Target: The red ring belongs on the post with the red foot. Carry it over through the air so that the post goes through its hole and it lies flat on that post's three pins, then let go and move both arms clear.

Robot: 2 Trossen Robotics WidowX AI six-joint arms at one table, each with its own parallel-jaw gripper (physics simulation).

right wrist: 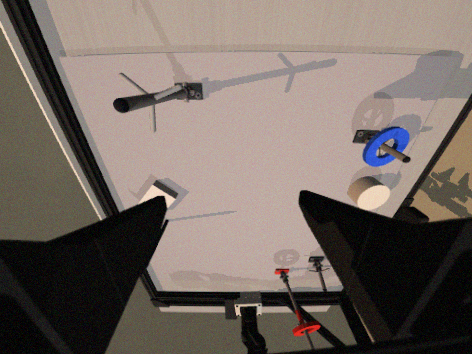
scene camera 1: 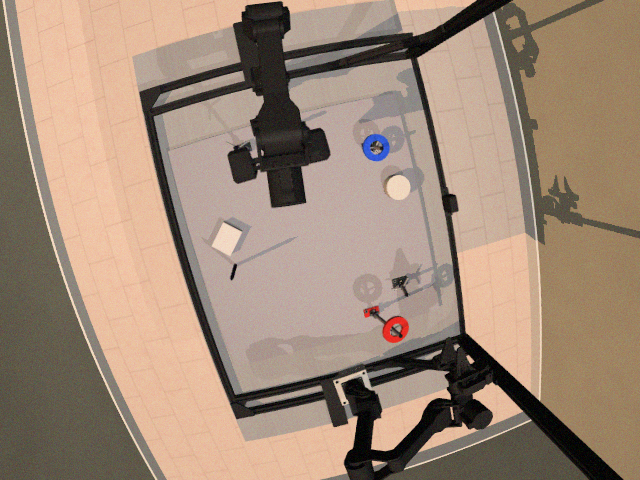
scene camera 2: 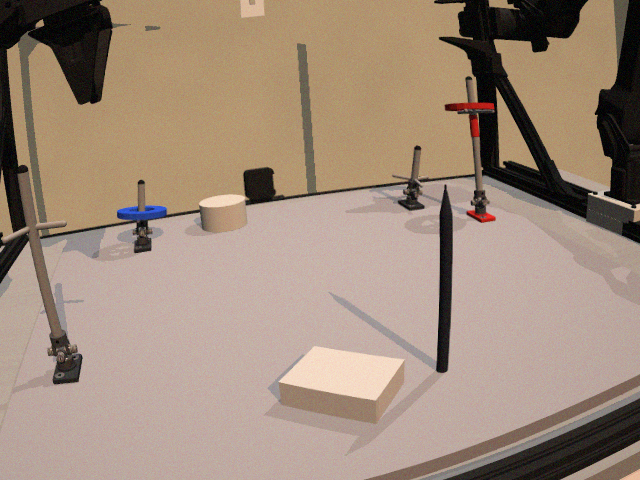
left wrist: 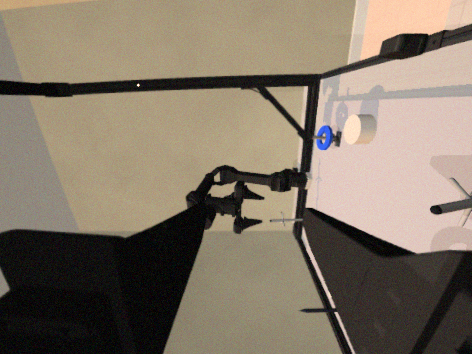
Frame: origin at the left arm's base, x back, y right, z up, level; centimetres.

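Where they show: left gripper, fingertip midpoint: (scene camera 1: pixel 453 342) (scene camera 2: pixel 437 19) (left wrist: pixel 254 212); right gripper, fingertip midpoint: (right wrist: pixel 233 199) (scene camera 2: pixel 91 102) (left wrist: pixel 263 210); left arm's base, link origin: (right wrist: pixel 248 310) (scene camera 1: pixel 353 388) (scene camera 2: pixel 629 197); right arm's base, link origin: (left wrist: pixel 304 179).
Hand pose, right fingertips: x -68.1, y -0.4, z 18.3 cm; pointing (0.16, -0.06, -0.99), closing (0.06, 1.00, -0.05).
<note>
Each offset is from my right fingertips to the top centre of the thing. "spot": to the spot under its first point.
The red ring {dx +47.8, dy +14.8, dz -5.4 cm} (scene camera 1: pixel 386 331) (scene camera 2: pixel 454 107) (right wrist: pixel 299 331) lies flat on the pins of the tall post {spot: dx +47.2, dy +12.9, dz -13.6 cm} (scene camera 2: pixel 476 160) with the red foot {spot: dx +47.0, dy +11.1, dz -20.8 cm} (scene camera 1: pixel 368 312) (scene camera 2: pixel 480 217) (right wrist: pixel 281 271). The post's tip stands out above its hole. My left gripper (scene camera 1: pixel 454 345) (scene camera 2: pixel 438 20) is open and empty, apart from the ring; in scene camera 1 it is below and right of it, near the frame corner. The red ring does not show in the left wrist view. My right gripper (right wrist: pixel 233 199) is open and empty, high over the table's other side, far from the ring.
A short bare post {spot: dx +40.9, dy +21.4, dz -18.8 cm} (scene camera 1: pixel 399 282) (scene camera 2: pixel 415 165) stands near the red-footed one. A blue ring {dx +4.2, dy +24.9, dz -15.8 cm} (scene camera 1: pixel 366 147) (scene camera 2: pixel 126 212) sits on another post beside a cream cylinder {dx +15.8, dy +27.9, dz -17.8 cm} (scene camera 1: pixel 398 187) (scene camera 2: pixel 223 214). A pale block {dx +14.7, dy -18.2, dz -19.3 cm} (scene camera 1: pixel 226 238) (scene camera 2: pixel 341 374), an upright black stick {dx +22.4, dy -18.8, dz -7.3 cm} (scene camera 2: pixel 445 289) and a tall post (scene camera 2: pixel 41 279) also stand there.
</note>
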